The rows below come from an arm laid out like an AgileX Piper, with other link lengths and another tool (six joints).
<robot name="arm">
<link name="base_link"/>
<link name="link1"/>
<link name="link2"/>
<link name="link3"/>
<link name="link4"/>
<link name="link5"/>
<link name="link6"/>
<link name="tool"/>
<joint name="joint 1" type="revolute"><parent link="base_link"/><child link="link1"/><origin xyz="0.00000 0.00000 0.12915" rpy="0.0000 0.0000 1.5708"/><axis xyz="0 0 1"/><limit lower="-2.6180" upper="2.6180"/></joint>
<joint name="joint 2" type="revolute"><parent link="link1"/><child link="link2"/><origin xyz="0.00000 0.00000 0.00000" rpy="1.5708 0.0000 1.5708"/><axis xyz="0 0 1"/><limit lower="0.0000" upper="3.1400"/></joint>
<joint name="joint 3" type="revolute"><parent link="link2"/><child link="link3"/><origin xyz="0.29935 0.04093 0.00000" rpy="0.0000 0.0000 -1.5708"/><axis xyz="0 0 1"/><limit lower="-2.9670" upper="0.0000"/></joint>
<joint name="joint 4" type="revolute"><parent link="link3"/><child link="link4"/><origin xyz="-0.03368 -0.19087 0.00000" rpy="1.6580 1.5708 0.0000"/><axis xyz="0 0 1"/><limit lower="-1.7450" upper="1.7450"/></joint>
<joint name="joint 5" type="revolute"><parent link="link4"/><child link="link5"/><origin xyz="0.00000 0.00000 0.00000" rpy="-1.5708 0.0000 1.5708"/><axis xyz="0 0 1"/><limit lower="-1.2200" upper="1.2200"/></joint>
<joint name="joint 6" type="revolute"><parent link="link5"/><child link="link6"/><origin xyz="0.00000 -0.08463 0.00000" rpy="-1.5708 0.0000 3.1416"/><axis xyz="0 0 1"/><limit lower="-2.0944" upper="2.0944"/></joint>
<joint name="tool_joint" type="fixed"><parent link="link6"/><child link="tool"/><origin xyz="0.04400 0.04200 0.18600" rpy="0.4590 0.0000 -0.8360"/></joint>
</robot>
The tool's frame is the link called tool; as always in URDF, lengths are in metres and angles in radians.
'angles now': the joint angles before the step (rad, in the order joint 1, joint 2, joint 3, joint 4, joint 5, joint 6). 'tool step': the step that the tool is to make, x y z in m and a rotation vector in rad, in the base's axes. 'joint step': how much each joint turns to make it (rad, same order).
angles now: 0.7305 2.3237 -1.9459 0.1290 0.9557 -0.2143
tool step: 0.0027 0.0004 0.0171 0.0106 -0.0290 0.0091
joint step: 0.0000 -0.0301 -0.0019 -0.0098 0.0039 -0.0064
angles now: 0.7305 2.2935 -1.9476 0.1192 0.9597 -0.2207
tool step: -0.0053 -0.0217 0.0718 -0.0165 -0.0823 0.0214
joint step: -0.0001 -0.1555 -0.0019 -0.0700 0.1074 -0.0001
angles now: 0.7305 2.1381 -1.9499 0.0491 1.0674 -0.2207
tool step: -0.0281 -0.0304 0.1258 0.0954 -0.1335 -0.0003
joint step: 0.0002 -0.2746 -0.0020 -0.0201 0.1134 0.0047
